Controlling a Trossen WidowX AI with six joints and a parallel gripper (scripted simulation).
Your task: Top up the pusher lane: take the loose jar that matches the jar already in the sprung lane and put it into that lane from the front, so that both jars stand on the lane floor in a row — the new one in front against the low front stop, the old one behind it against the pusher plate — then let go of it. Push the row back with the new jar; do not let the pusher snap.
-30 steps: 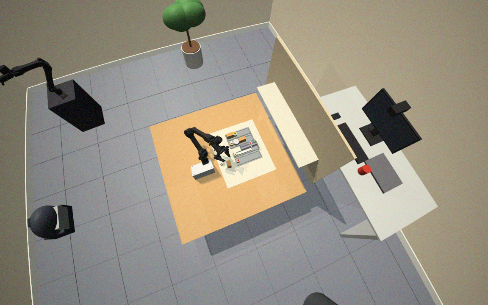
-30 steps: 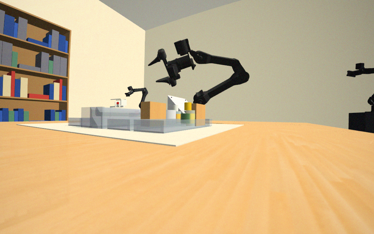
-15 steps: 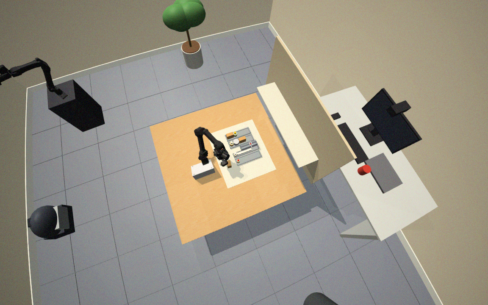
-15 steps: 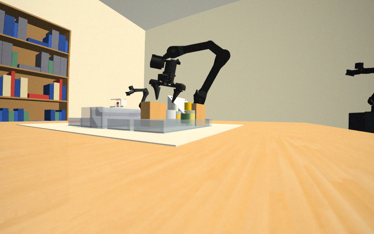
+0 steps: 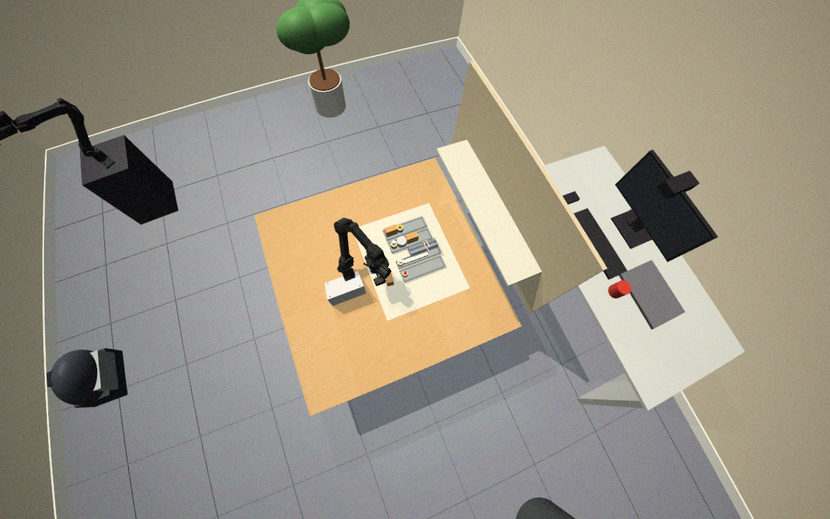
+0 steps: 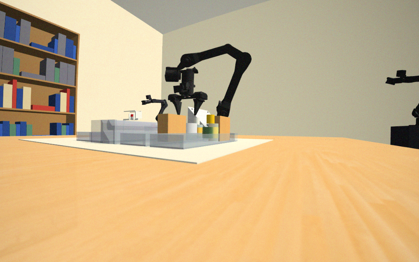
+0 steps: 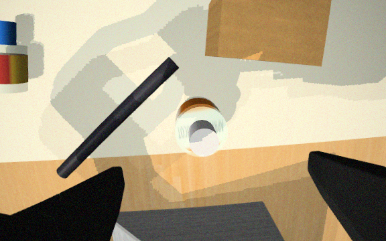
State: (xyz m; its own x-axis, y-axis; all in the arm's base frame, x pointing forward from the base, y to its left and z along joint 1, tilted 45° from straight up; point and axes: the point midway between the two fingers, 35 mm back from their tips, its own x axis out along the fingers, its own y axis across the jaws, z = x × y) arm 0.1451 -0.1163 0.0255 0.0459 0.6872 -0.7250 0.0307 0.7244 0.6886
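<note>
The grey lane rack is 320 mm ahead of my gripper tip, 80 mm below it and 50 mm to the left of it.
</note>
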